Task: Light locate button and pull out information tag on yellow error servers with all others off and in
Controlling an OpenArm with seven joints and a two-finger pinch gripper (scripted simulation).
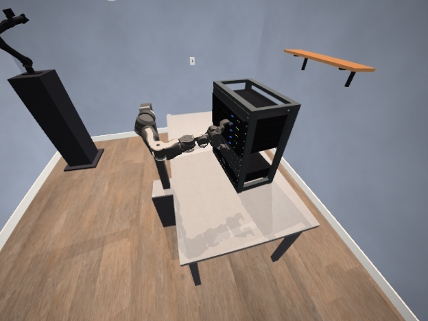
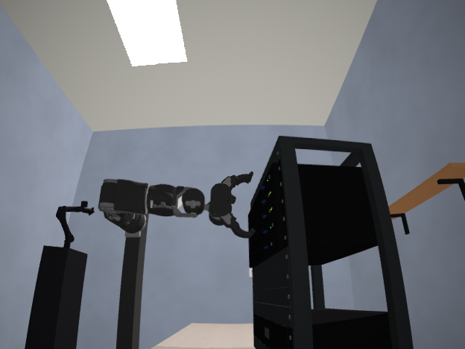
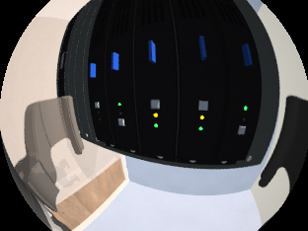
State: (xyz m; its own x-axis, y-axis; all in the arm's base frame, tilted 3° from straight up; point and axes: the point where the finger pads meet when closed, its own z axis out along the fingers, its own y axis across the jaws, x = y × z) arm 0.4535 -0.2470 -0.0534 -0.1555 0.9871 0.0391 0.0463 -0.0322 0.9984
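Now: hand 3 cm short of the locate button, 2 cm to the right of it and 3 cm below it. Also, from my hand: information tag (6 cm ahead, 7 cm to the left, 3 cm above).
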